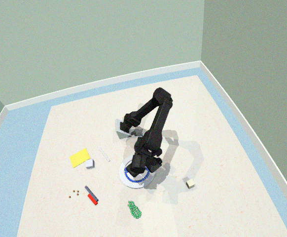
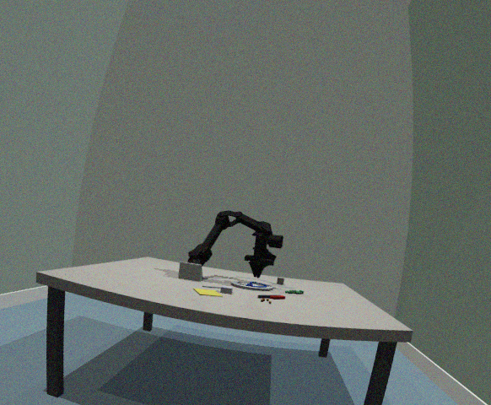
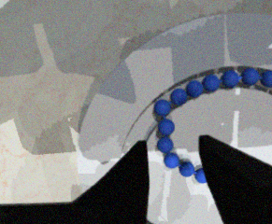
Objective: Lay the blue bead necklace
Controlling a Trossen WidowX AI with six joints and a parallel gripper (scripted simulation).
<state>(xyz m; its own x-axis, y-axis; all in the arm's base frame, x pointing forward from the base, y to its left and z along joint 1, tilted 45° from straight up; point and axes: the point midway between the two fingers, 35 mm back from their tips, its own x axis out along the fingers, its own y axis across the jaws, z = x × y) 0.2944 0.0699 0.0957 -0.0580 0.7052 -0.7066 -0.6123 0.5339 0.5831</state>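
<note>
My gripper tip is now 6 cm to the left of the round bead board, 3 cm above it and 1 cm past it. Round my gripper tip: grey tool: 30 cm to the right, 11 cm ahead, 4 cm below; cream cube: 20 cm to the left, 11 cm ahead, 3 cm below; stick: 25 cm to the right, 14 cm behind, 4 cm below.
</note>
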